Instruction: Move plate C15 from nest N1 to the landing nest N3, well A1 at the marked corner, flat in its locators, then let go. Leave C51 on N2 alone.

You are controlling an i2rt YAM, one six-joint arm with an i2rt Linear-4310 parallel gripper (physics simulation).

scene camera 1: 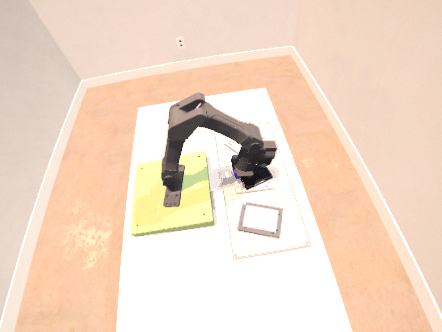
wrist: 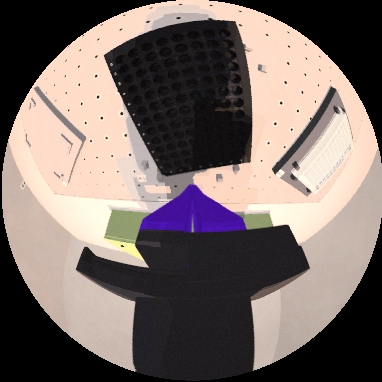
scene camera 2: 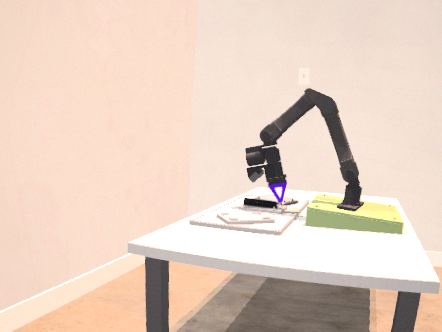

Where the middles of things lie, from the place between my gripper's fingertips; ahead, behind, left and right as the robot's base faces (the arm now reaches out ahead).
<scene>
Now: the black perforated plate (wrist: 186, 86) 8 cm ahead of my hand, 2 cm to the left of it and 1 cm below it.
</scene>
